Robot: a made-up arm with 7 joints. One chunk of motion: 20 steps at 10 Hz.
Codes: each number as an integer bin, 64 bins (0 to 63) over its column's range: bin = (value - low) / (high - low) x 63, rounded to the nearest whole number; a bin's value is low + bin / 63 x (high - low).
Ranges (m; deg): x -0.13..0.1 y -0.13..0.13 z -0.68..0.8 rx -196..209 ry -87..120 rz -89..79
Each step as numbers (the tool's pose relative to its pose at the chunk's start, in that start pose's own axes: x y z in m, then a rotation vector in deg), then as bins.
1 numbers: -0.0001 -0.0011 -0.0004 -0.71 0.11 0.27
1 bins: 36 31 29 30 27 33
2 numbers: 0.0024 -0.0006 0.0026 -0.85 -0.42 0.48
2 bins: 36 31 29 30 26 34
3 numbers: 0.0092 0.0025 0.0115 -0.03 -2.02 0.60
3 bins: 38 32 29 30 26 34
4 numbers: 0.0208 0.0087 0.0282 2.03 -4.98 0.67
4 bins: 41 34 30 31 25 34
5 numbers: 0.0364 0.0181 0.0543 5.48 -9.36 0.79
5 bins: 46 36 31 31 24 34
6 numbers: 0.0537 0.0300 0.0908 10.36 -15.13 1.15
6 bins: 50 39 33 32 22 34
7 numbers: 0.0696 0.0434 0.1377 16.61 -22.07 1.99
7 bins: 55 42 35 33 20 34
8 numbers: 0.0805 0.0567 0.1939 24.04 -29.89 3.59
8 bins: 58 45 37 34 17 35
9 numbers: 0.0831 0.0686 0.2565 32.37 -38.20 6.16
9 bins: 58 48 40 36 15 36
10 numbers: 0.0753 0.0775 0.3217 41.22 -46.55 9.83
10 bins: 56 50 43 37 12 37
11 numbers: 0.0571 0.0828 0.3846 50.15 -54.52 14.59
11 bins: 51 52 45 38 10 39
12 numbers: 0.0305 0.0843 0.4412 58.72 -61.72 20.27
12 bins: 44 52 48 40 8 41
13 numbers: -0.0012 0.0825 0.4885 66.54 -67.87 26.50
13 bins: 35 51 50 41 6 43
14 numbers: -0.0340 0.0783 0.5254 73.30 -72.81 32.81
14 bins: 26 50 51 42 4 46
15 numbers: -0.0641 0.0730 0.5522 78.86 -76.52 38.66
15 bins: 18 49 52 43 3 48
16 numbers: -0.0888 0.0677 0.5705 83.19 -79.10 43.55
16 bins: 11 48 53 43 2 50
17 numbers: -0.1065 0.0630 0.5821 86.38 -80.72 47.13
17 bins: 6 47 54 44 2 51
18 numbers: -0.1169 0.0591 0.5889 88.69 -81.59 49.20
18 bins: 4 46 54 44 2 52
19 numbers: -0.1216 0.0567 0.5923 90.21 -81.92 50.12
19 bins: 2 45 54 45 2 52
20 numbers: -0.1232 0.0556 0.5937 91.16 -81.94 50.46
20 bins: 2 45 54 45 2 52
